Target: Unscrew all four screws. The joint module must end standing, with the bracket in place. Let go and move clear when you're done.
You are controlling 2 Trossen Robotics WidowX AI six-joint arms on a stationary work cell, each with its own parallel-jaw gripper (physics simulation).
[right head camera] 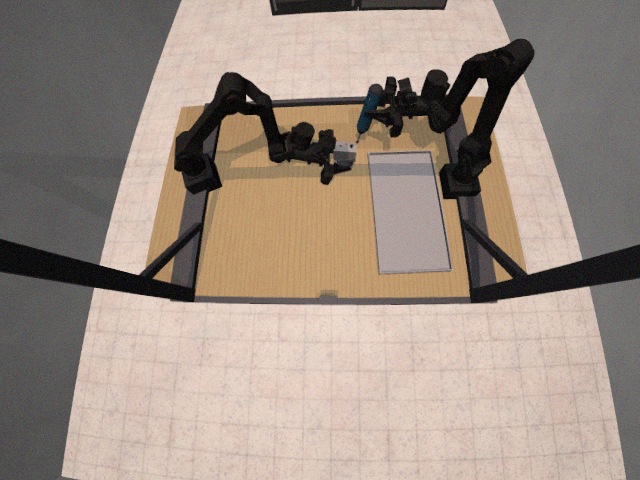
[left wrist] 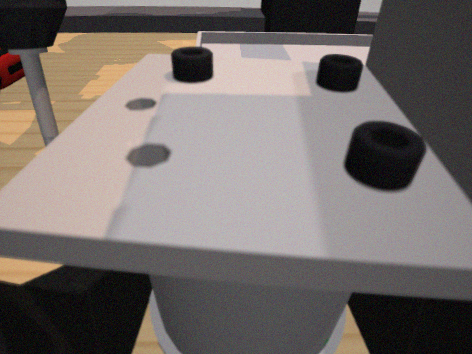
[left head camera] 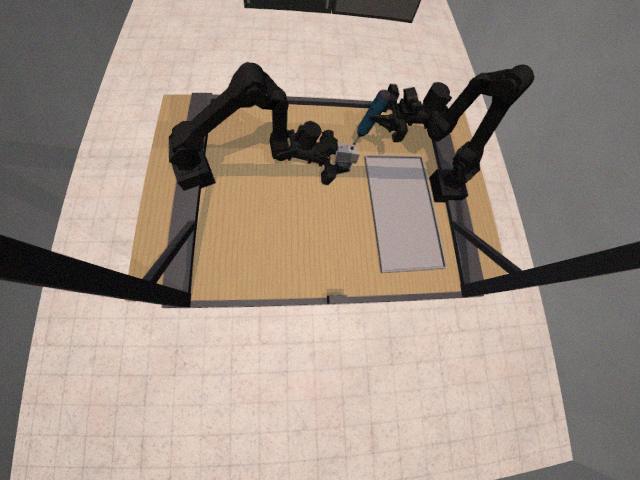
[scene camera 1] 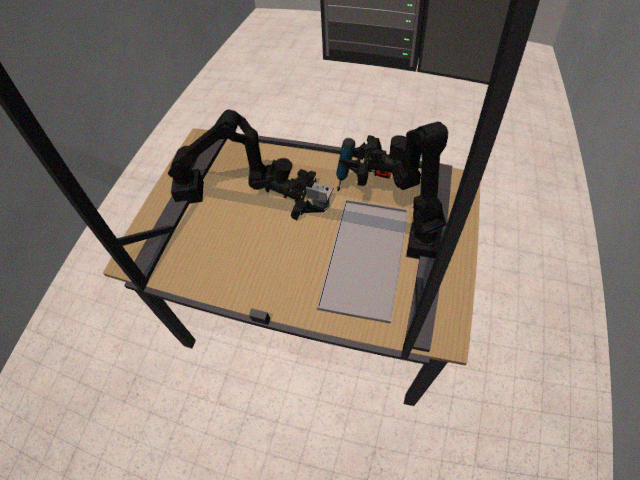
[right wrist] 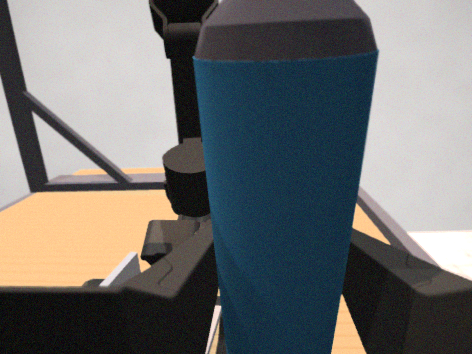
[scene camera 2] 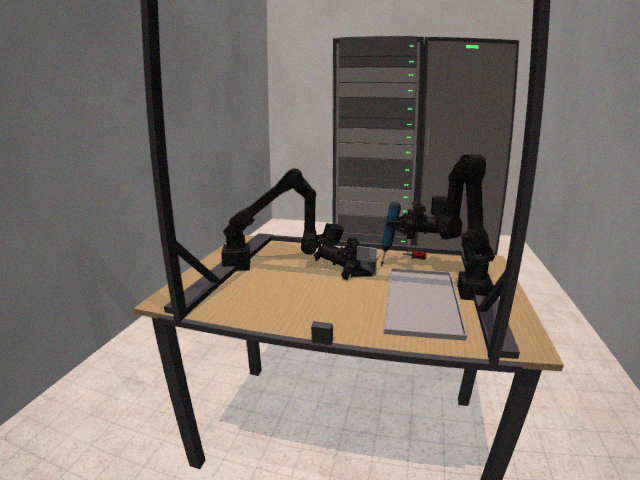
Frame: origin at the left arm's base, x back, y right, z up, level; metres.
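Seen in the pictures: left gripper, fingertip midpoint: (scene camera 1: 326, 204) (scene camera 2: 373, 271); right gripper, fingertip midpoint: (right head camera: 363, 107) (left head camera: 368, 111) (scene camera 1: 340, 156) (right wrist: 274, 233) (scene camera 2: 386, 222); left arm's base, link origin: (right head camera: 196, 169) (left head camera: 189, 163) (scene camera 1: 184, 180) (scene camera 2: 235, 248); right arm's base, link origin: (right head camera: 462, 177) (left head camera: 452, 182) (scene camera 1: 425, 236) (scene camera 2: 476, 278).
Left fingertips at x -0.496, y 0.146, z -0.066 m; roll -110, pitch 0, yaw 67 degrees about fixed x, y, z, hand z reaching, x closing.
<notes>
Offsets run from my left fingertips to a thing's middle. "spot": to the spot under its first point.
The joint module @[dx +0.019, dy -0.008, dz +0.076 m] (scene camera 1: 318, 193) (scene camera 2: 366, 253) (left wrist: 250, 310) is held above the table with its grey bracket plate @[spot: dx +0.040, dy -0.025, dz +0.059 m] (left wrist: 230, 200) on top. In the left wrist view three black screws @[dx -0.005, dy -0.015, dz +0.056 m] (left wrist: 192, 65) @[dx +0.012, dy +0.016, dz +0.056 m] (left wrist: 340, 73) @[dx +0.043, dy -0.001, dz +0.056 m] (left wrist: 384, 156) stand proud of the plate; two dark round holes (left wrist: 140, 104) (left wrist: 148, 155) lie on its left side. My left gripper (left head camera: 341, 156) (right head camera: 342, 155) is shut on the module. My right gripper (scene camera 2: 391, 225) (right wrist: 274, 233) is shut on the blue screwdriver @[dx -0.068, dy -0.052, dz +0.125 m] (left head camera: 372, 114) (right head camera: 367, 114) (scene camera 1: 343, 162), which points down beside the module's right side. Its tip is hidden behind the plate in the left wrist view.
A shallow grey tray @[dx -0.094, dy +0.231, dz +0.001 m] (left head camera: 408, 222) (scene camera 1: 364, 258) (scene camera 2: 423, 307) lies at the right of the table, in front of the screwdriver. A small red object @[dx -0.206, dy -0.115, dz +0.007 m] (scene camera 1: 383, 174) (scene camera 2: 419, 255) lies on the table under the right arm. A frame rail (scene camera 2: 299, 343) runs along the front edge.
</notes>
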